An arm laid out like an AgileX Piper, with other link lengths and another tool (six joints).
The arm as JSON. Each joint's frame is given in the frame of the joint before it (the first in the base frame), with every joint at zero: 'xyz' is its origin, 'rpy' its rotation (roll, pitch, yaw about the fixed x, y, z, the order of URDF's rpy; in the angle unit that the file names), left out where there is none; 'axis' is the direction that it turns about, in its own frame. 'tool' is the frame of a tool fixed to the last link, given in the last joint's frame.
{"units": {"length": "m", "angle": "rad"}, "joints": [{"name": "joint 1", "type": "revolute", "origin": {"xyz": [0.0, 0.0, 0.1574]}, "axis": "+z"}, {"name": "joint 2", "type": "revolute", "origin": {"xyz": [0.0, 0.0, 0.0]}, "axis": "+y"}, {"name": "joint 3", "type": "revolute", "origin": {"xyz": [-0.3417, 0.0, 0.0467]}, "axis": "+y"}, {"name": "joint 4", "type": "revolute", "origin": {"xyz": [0.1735, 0.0, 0.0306]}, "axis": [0.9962, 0.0, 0.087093]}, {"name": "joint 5", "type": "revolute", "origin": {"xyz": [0.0, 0.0, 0.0]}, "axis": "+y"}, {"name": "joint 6", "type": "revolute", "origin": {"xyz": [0.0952, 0.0, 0.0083]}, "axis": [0.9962, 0.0, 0.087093]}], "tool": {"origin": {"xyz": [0.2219, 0.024, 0.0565], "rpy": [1.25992, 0.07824, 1.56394]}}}
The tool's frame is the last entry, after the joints.
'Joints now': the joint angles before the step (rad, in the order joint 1, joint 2, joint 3, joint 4, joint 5, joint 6). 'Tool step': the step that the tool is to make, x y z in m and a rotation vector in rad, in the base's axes. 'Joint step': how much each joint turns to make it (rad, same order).
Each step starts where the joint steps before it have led.
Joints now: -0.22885 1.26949 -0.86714 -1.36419 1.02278 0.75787
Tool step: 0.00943 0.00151 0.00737 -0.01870 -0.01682 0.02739
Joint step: -0.00004 0.00000 -0.00001 -0.03233 -0.02513 0.01907
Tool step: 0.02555 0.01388 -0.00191 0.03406 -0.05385 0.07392
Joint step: 0.00000 -0.00001 0.00127 -0.00169 -0.09104 0.03771
